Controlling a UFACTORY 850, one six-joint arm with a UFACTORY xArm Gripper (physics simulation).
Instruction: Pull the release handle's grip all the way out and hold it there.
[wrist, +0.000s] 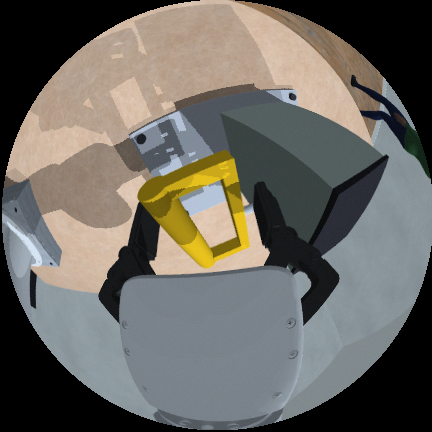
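Note:
The release handle's yellow grip (185, 229) is a frame with a thick round bar along its left side. It shows in the middle of the wrist view, slanting from upper left to lower right. Behind it is the grey metal base plate (210, 110) with dark bolts at its corners. My gripper (200, 201) is open, with its two black fingers on either side of the yellow grip in this view. The left finger is close to the round bar and the right finger is a little off the frame's right side. Nothing is held. Whether the fingers are level with the grip in depth, I cannot tell.
A large dark green-grey box (287, 145) stands on the plate, right beside the right finger. The robot's grey base (37, 220) is at the left on the beige table top (310, 65). Part of a person (412, 147) shows at the right edge.

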